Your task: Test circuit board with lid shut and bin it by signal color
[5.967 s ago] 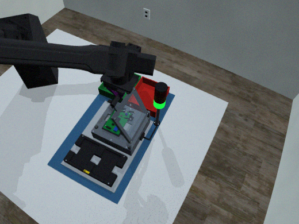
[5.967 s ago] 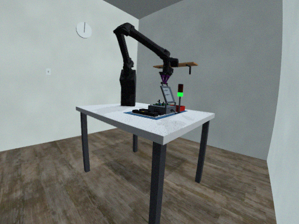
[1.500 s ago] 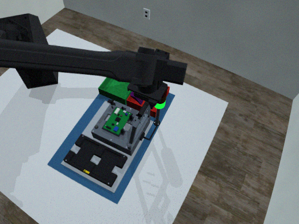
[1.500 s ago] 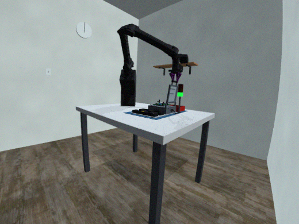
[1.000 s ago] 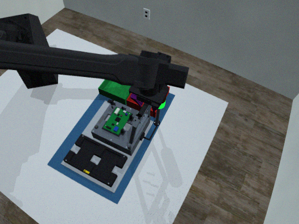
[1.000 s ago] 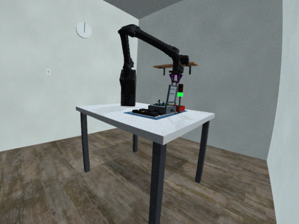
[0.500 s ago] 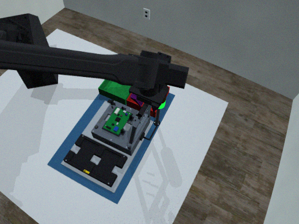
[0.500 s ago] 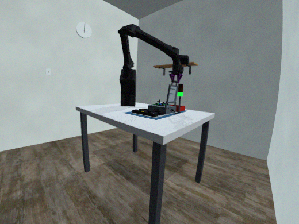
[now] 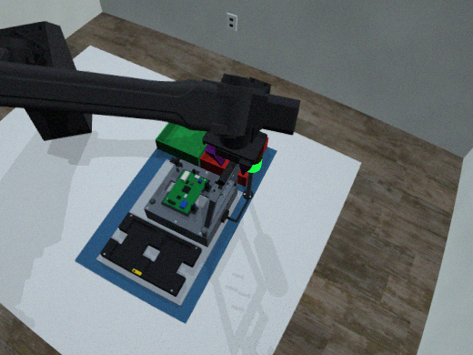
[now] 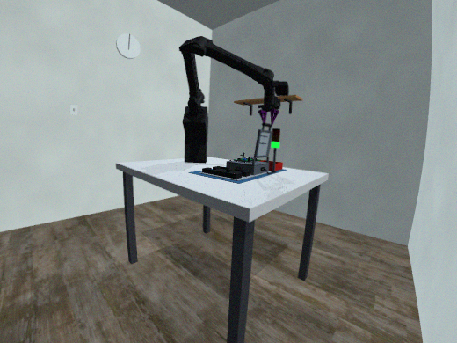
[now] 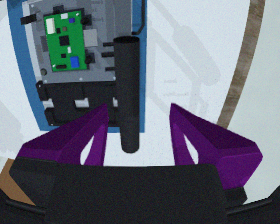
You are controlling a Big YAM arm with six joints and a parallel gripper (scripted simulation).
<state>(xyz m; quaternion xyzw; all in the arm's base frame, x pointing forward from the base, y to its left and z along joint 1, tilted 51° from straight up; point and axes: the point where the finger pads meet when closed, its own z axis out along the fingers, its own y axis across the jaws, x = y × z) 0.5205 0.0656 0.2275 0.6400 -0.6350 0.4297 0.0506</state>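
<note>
Right now my hand is 21 cm above the green circuit board, 13 cm past it and 3 cm to the right of it. From my hand the other things lie so: black latch hook 19 cm below, 18 cm behind, 10 cm to the left; red bin 27 cm below, 22 cm to the left, 4 cm behind; tester lid 10 cm below, 2 cm behind, 1 cm to the left.
</note>
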